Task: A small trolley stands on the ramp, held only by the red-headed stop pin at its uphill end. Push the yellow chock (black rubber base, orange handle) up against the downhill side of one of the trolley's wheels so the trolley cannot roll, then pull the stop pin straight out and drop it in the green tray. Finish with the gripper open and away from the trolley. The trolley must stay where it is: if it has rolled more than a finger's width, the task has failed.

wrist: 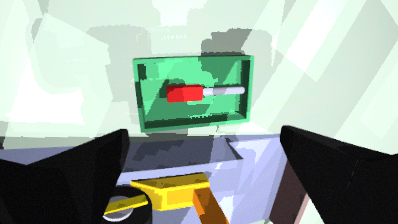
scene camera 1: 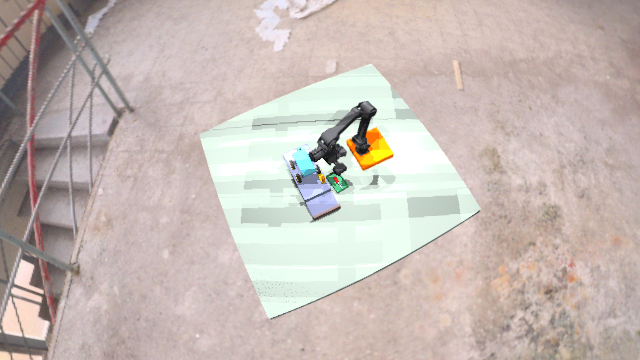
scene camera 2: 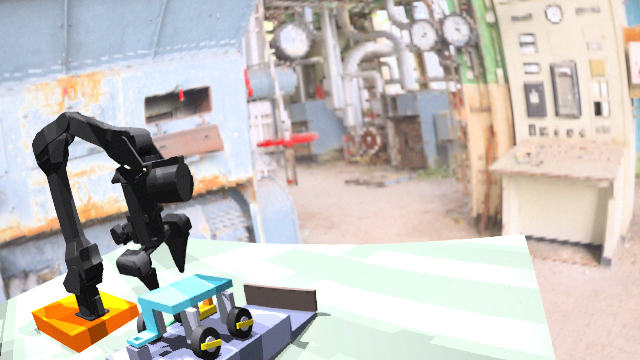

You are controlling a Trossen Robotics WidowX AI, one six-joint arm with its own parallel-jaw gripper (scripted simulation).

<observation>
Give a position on a brown board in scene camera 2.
At 300, 299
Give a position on a grey-blue ramp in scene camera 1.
At 311, 187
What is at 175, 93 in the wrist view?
A red-headed stop pin.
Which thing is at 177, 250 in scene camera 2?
My gripper.
</observation>
